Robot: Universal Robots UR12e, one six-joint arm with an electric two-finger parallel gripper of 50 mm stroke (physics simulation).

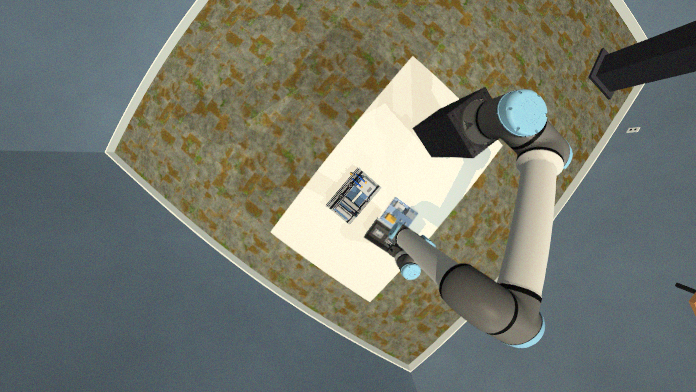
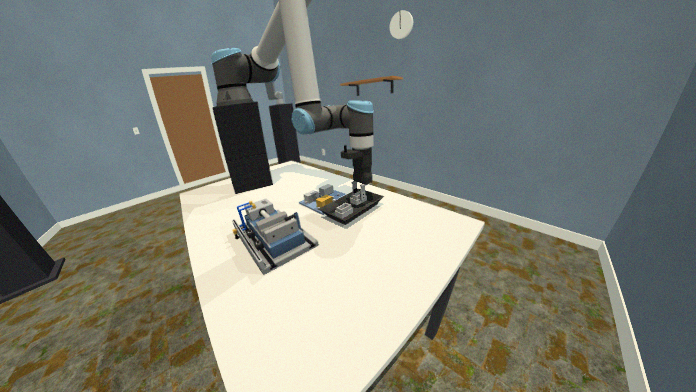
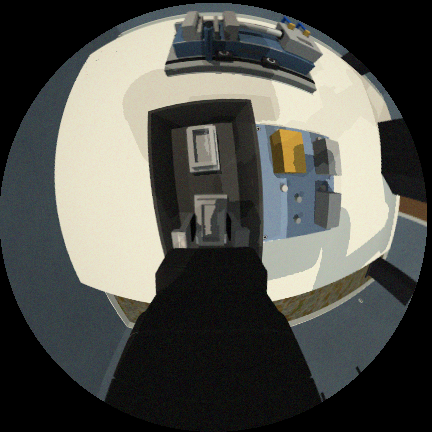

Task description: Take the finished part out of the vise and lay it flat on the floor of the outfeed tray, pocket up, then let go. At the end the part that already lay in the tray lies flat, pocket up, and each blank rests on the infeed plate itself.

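Places are measured from the arm's base along level axes (x ahead, y up, z right), in millimetres.
Where they show: gripper, fingertip midpoint: [image 1: 390, 241] [image 2: 358, 197] [image 3: 210, 220]; arm's base at its link origin: [image 1: 479, 122] [image 2: 235, 104].
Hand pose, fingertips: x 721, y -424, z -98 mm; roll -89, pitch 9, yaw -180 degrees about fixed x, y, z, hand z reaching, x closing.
Each offset is from my fingertips to the top centre of the thing. "spot": to the spot under its first point. Level surfaces: height alone.
My gripper [image 3: 210, 220] [image 2: 359, 193] points down into the dark outfeed tray {spot: dx +55, dy -12, dz +69 mm} [image 3: 159, 175] [image 2: 367, 206] [image 1: 371, 234] and is shut on the grey finished part {dx +0, dy +19, dz +2 mm} [image 3: 210, 212], one finger at each side. Its pocket faces up and it looks level; whether its underside touches the tray floor is hidden. The other part {dx -6, dy +1, dz +92 mm} [image 3: 203, 148] [image 2: 343, 210] lies flat, pocket up, farther along the tray, apart from the held one. The vise {dx -130, dy +53, dz +342 mm} [image 3: 245, 47] [image 2: 280, 236] [image 1: 353, 196] shows no part between its jaws. An orange blank {dx -127, dy -2, dz +74 mm} [image 3: 288, 151] [image 2: 324, 201] and two grey blanks {dx -217, dy -2, dz +67 mm} [image 3: 328, 156] {dx -208, dy -2, dz -23 mm} [image 3: 327, 209] stand on the blue infeed plate {dx -164, dy -38, dz +26 mm} [image 3: 275, 215].
The infeed plate lies close beside the tray's long wall, with several short pins {dx -119, dy -30, dz +21 mm} [image 3: 284, 188] standing up from it. The tray walls rise close around the fingers. The vise stands across the white table {dy -46 mm} [image 2: 325, 300] from the tray. The robot's black pedestal [image 2: 244, 145] stands behind.
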